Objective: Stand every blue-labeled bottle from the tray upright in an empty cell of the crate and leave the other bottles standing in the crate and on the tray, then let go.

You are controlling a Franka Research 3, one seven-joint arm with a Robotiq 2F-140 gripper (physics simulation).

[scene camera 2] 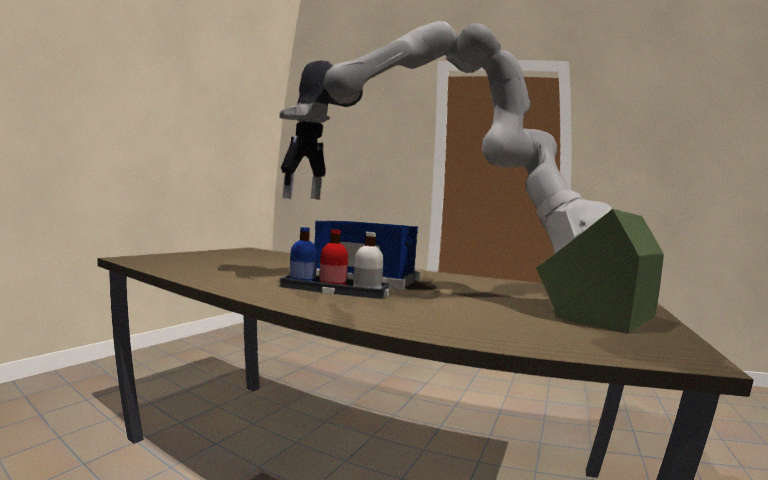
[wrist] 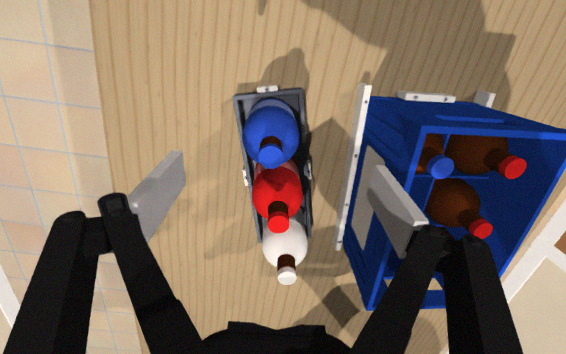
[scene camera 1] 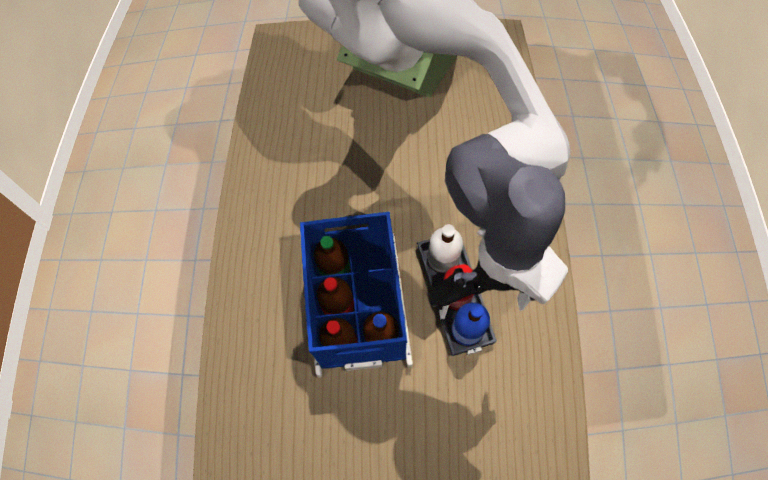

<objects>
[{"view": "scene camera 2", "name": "my gripper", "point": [302, 198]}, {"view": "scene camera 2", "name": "white bottle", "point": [368, 270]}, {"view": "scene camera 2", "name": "red bottle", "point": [334, 257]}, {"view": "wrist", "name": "my gripper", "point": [278, 174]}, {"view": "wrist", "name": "white bottle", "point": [286, 250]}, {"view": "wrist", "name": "red bottle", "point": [277, 195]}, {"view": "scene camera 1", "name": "my gripper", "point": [481, 308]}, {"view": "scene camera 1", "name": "white bottle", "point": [445, 246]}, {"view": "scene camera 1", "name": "green-capped bottle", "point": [331, 257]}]
</objects>
